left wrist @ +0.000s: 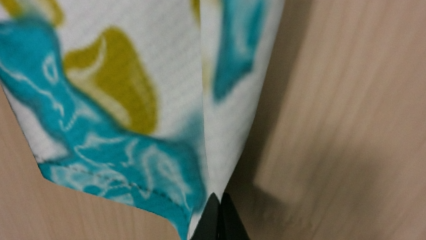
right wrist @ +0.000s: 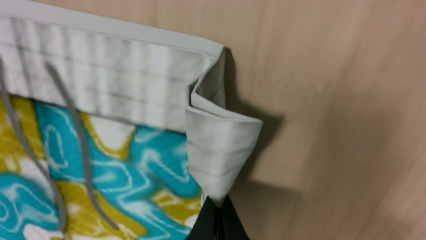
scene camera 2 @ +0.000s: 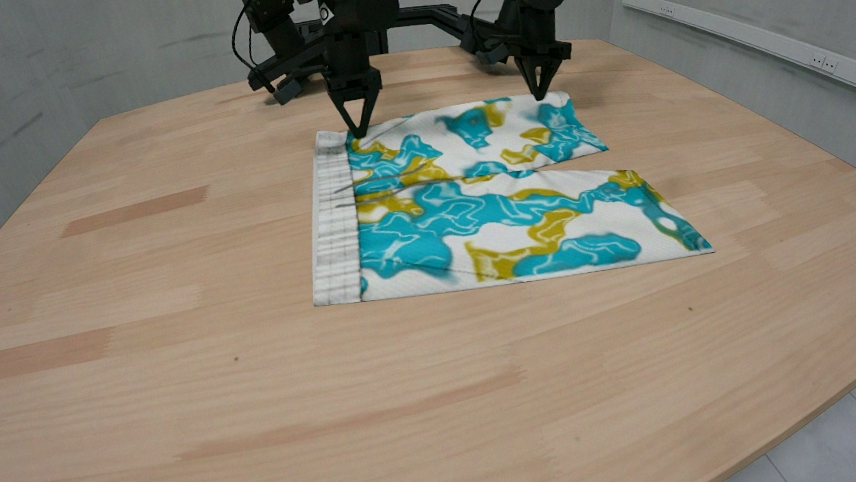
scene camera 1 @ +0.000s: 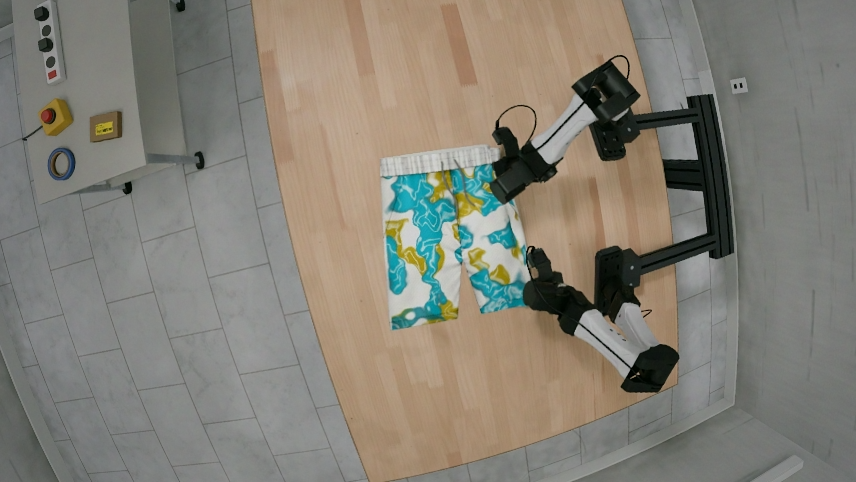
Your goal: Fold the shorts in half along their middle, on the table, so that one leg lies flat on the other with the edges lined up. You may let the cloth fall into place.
Labels:
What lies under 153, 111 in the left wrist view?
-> A shorts.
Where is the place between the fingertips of the left gripper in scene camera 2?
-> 538, 100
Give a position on a shorts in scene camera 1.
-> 438, 211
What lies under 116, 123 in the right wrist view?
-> A shorts.

